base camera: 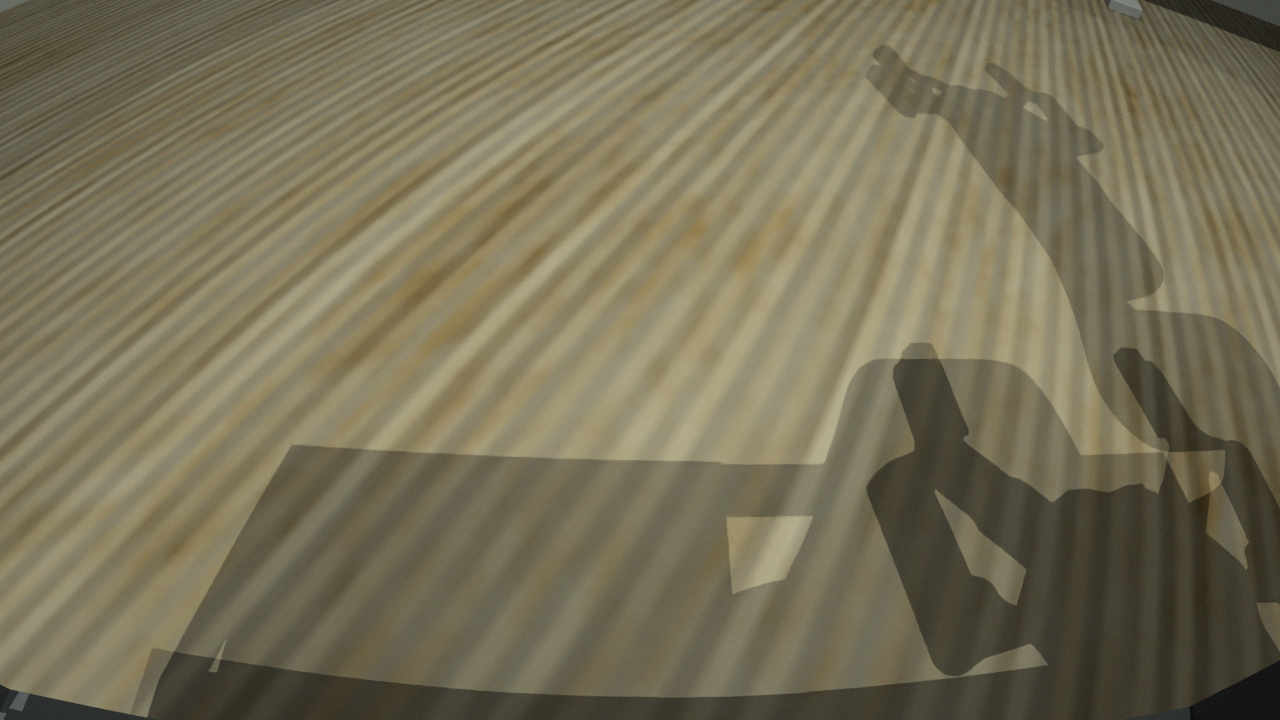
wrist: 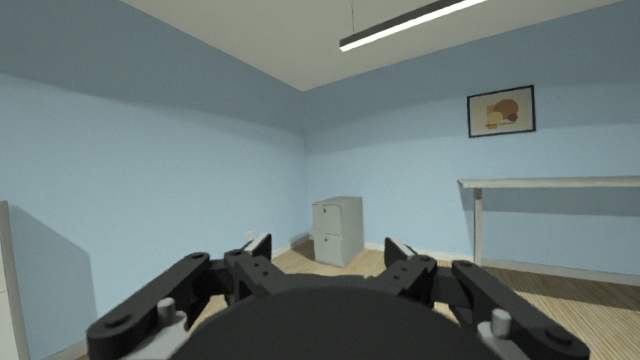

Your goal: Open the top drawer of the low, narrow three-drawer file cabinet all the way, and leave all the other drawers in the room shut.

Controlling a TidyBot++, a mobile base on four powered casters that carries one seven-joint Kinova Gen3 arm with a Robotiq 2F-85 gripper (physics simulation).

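Places are measured from the arm's base along level axes (x ahead, y left, z up), in centimetres.
Pixels of known places: gripper, fingertip midpoint: point(wrist: 327, 248).
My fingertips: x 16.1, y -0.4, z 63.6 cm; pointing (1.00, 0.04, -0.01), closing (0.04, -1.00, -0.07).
Observation:
Behind a point stands the place of what it marks.
My gripper point(wrist: 327, 248) {x 16.1, y -0.4, z 63.6 cm} is open, with its two fingers wide apart and no object between them. Beyond it in the wrist view, a grey file cabinet point(wrist: 352, 227) {x 249.9, y -21.8, z 0.1 cm} stands far off near the room's corner. Two drawer fronts show on it, one above the other, both shut, each with a small dark mark. I cannot make out a third drawer on it. A low, narrow three-drawer cabinet does not clearly show in either view. In the base camera view, the shadow of the arm and open gripper lies on the floor.
A pale table point(wrist: 550, 182) {x 145.2, y -154.4, z 55.3 cm} stands against the right wall, below a framed picture point(wrist: 501, 111) {x 210.8, y -174.7, z 123.5 cm}. Part of a pale piece of furniture point(wrist: 14, 300) {x 69.5, y 143.1, z 19.3 cm} shows at the left edge. A small light-grey object point(base camera: 1125, 8) {x 158.5, y -116.3, z -38.1 cm} is at the top right of the base camera view, near the wall.

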